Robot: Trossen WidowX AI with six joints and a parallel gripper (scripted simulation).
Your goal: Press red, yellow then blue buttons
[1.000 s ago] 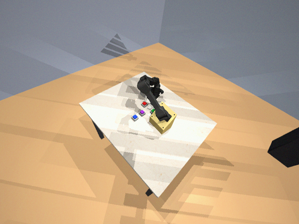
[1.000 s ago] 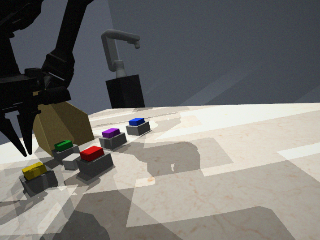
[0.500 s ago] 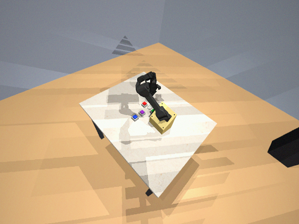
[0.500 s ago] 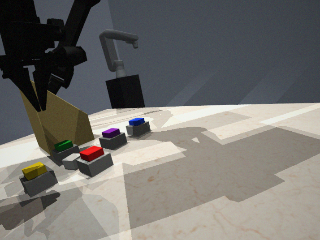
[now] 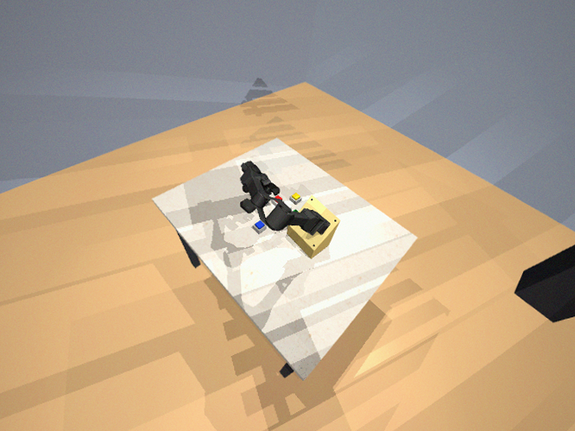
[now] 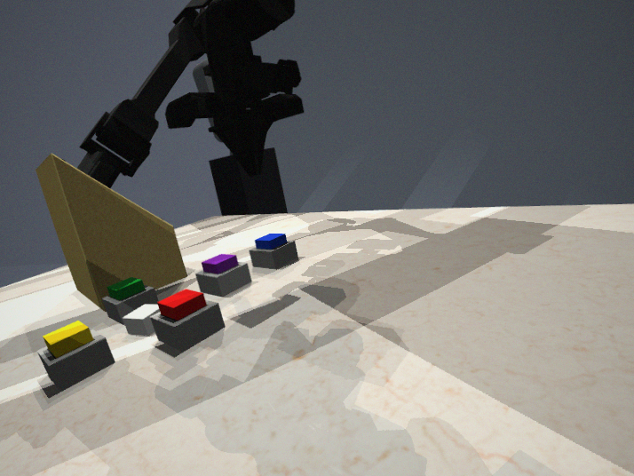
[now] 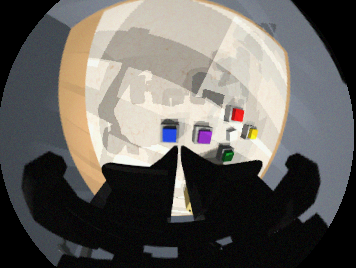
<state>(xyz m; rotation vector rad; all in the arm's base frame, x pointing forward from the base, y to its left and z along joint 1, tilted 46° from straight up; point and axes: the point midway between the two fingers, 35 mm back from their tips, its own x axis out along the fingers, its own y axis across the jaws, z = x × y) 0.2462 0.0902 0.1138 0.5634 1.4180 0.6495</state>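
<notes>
Right now my gripper tip is 100 mm above the blue button, 10 mm to the right of it and 10 mm past it. From my gripper tip the other things lie so: purple button: 100 mm below, 80 mm to the right, 10 mm behind; green button: 180 mm to the right, 100 mm below, 70 mm behind; red button: 170 mm to the right, 100 mm below, 60 mm ahead.
</notes>
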